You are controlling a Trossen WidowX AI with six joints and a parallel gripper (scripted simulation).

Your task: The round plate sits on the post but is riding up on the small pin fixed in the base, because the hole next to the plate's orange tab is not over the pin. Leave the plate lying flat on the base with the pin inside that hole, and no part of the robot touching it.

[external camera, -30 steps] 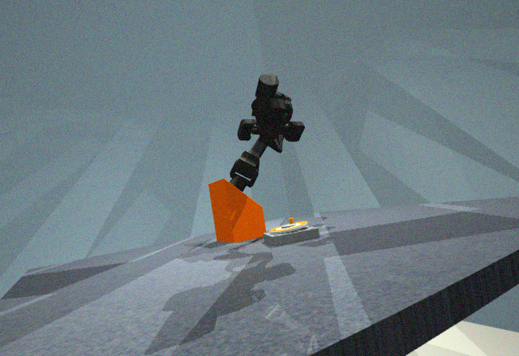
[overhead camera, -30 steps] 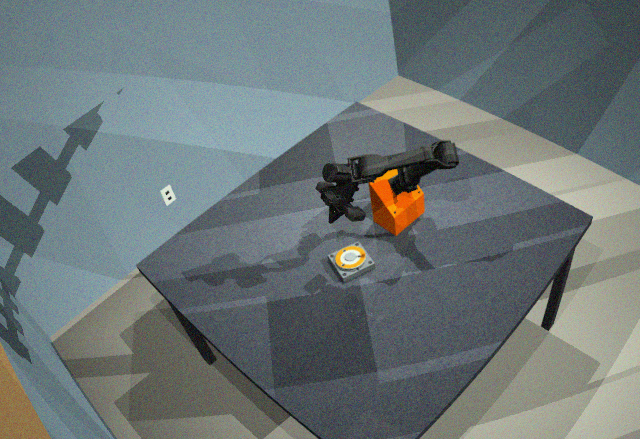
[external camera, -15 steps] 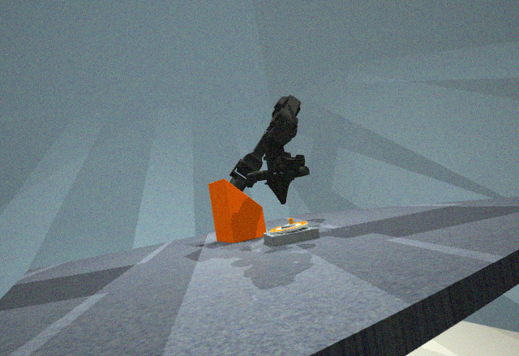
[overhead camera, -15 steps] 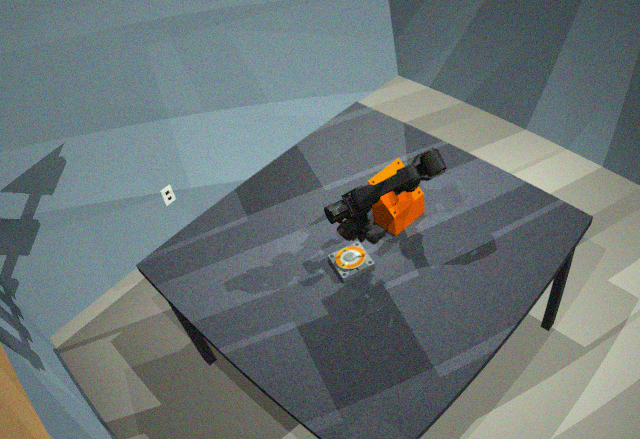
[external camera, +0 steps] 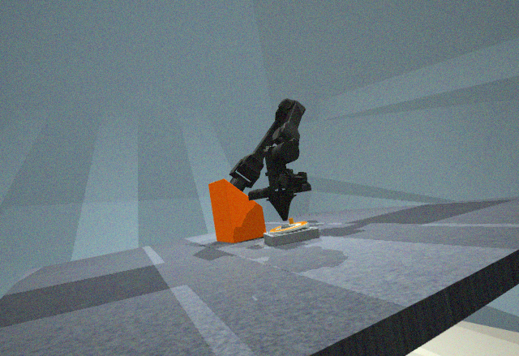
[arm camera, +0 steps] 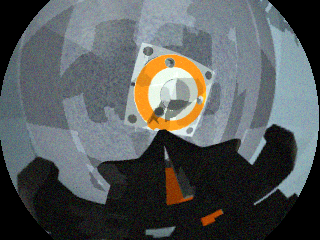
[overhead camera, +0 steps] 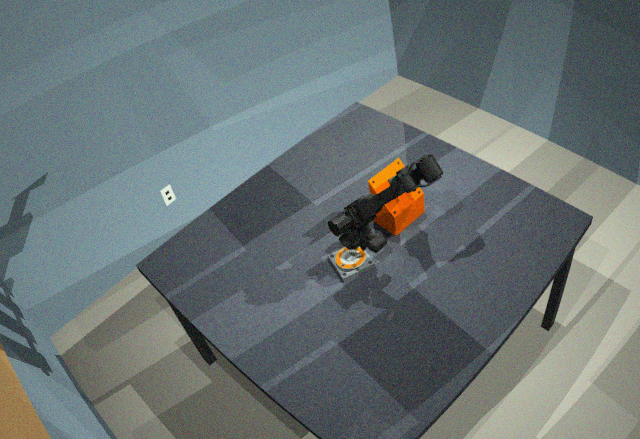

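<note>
My gripper tip is now 5 cm short of the base, 2 cm to the left of it and 2 cm above it.
</note>
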